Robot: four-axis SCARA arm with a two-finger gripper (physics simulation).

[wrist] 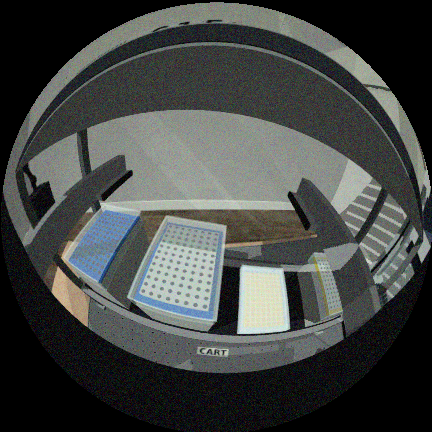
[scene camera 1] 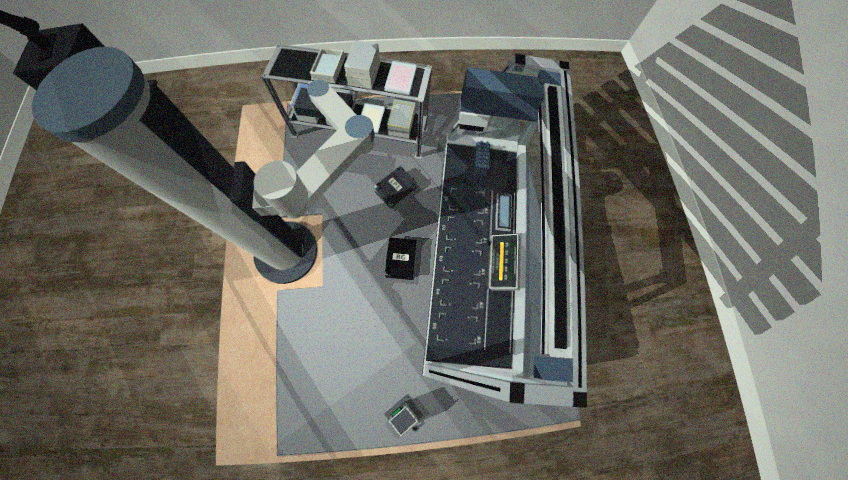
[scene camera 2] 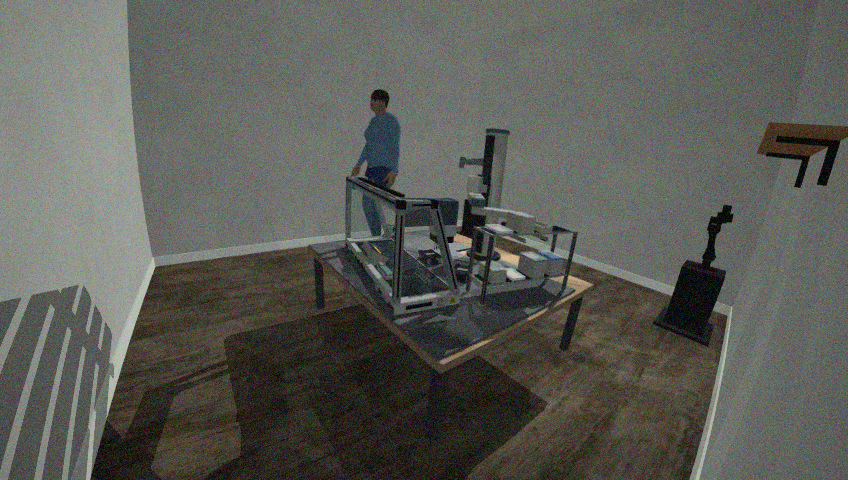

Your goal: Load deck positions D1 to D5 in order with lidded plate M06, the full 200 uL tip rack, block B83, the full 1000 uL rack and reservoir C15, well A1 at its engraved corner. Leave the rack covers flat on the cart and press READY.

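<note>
My gripper (wrist: 208, 168) is open and empty in the wrist view, its fingers apart at lower-shelf level of the cart (scene camera 1: 421, 127) (scene camera 2: 570, 261) (wrist: 200, 75). Scene camera 1 does not show the fingers. Below and beyond them stand a solid-blue-topped rack (wrist: 106, 242), a blue-rimmed rack with a white dotted top (wrist: 180, 267), a pale lidded-looking plate (wrist: 262, 300) (scene camera 1: 373, 113) and a yellow-edged rack (wrist: 327, 287) (scene camera 1: 401, 118). On the upper shelf are a pale tray (scene camera 1: 327, 65), a stacked grey block (scene camera 1: 361, 65) and a pink-topped plate (scene camera 1: 401, 77). Their labels are unreadable. The deck (scene camera 1: 464, 279) shows corner marks.
Black stands marked LP1 (scene camera 1: 395, 184) and RG (scene camera 1: 401, 267) lie between arm and deck. A framed enclosure (scene camera 1: 556, 237) (scene camera 2: 399, 255) surrounds the deck. A panel with a yellow bar (scene camera 1: 504, 261) and a small device (scene camera 1: 403, 419) with a green strip show. A person (scene camera 2: 382, 142) stands behind the table.
</note>
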